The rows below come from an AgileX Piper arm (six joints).
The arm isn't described. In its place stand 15 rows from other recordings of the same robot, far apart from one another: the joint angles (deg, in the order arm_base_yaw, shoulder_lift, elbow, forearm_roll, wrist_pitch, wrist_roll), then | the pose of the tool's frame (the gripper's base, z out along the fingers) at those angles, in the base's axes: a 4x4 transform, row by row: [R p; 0 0 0 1], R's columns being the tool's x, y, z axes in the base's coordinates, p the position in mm.
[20.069, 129.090, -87.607, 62.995, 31.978, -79.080] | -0.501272 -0.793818 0.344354 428.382; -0.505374 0.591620 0.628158 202.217; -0.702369 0.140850 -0.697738 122.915; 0 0 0 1
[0.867, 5.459, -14.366, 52.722, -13.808, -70.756] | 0.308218 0.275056 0.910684 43.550; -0.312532 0.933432 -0.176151 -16.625; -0.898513 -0.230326 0.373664 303.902; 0 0 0 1
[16.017, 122.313, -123.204, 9.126, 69.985, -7.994] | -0.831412 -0.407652 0.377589 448.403; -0.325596 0.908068 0.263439 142.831; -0.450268 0.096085 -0.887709 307.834; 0 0 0 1
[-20.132, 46.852, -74.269, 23.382, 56.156, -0.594] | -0.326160 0.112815 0.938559 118.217; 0.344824 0.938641 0.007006 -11.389; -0.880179 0.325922 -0.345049 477.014; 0 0 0 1
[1.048, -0.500, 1.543, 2.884, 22.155, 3.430] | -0.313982 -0.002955 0.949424 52.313; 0.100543 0.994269 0.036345 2.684; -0.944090 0.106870 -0.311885 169.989; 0 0 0 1
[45.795, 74.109, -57.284, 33.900, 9.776, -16.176] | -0.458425 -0.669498 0.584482 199.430; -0.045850 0.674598 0.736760 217.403; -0.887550 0.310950 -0.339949 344.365; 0 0 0 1
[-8.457, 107.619, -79.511, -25.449, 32.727, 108.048] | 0.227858 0.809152 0.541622 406.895; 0.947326 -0.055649 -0.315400 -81.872; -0.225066 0.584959 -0.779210 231.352; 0 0 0 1
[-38.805, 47.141, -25.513, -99.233, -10.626, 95.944] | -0.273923 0.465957 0.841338 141.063; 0.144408 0.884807 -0.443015 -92.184; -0.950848 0.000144 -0.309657 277.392; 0 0 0 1
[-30.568, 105.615, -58.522, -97.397, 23.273, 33.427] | -0.891759 -0.175703 0.417005 308.313; -0.438671 0.561827 -0.701369 -223.515; -0.111052 -0.808381 -0.578090 180.192; 0 0 0 1
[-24.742, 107.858, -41.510, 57.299, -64.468, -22.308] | -0.008181 0.965999 0.258415 262.253; 0.147440 0.256764 -0.955162 -196.938; -0.989037 0.030287 -0.144528 157.289; 0 0 0 1
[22.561, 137.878, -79.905, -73.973, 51.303, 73.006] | -0.875648 0.078191 0.476579 416.361; -0.268063 0.742152 -0.614291 99.063; -0.401726 -0.665655 -0.628903 39.579; 0 0 0 1
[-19.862, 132.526, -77.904, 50.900, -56.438, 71.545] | 0.858475 -0.139013 0.493655 419.737; 0.470363 -0.170213 -0.865902 -214.197; 0.204398 0.975553 -0.080738 120.886; 0 0 0 1
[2.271, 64.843, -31.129, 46.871, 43.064, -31.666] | -0.901083 -0.175923 0.396359 181.329; 0.059267 0.855476 0.514440 52.575; -0.429578 0.487044 -0.760429 224.628; 0 0 0 1
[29.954, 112.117, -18.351, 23.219, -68.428, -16.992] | -0.298286 -0.213863 0.930208 231.476; -0.321873 0.940027 0.112906 94.888; -0.898567 -0.265730 -0.349234 88.083; 0 0 0 1
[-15.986, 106.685, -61.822, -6.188, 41.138, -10.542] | -0.990741 0.026561 0.133141 324.186; 0.011601 0.993651 -0.111908 -99.586; -0.135268 -0.109327 -0.984759 148.954; 0 0 0 1
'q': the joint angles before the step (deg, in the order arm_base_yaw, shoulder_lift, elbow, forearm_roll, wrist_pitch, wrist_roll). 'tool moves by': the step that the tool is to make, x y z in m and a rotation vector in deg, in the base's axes. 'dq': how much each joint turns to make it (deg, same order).
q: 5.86 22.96 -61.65 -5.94 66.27 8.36
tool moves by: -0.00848 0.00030 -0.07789 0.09 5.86 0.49
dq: 0.00 -11.27 17.39 0.79 -0.30 0.12
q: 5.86 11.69 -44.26 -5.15 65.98 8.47
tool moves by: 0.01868 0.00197 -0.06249 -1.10 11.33 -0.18
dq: -0.24 -1.28 13.09 0.06 -0.43 0.00
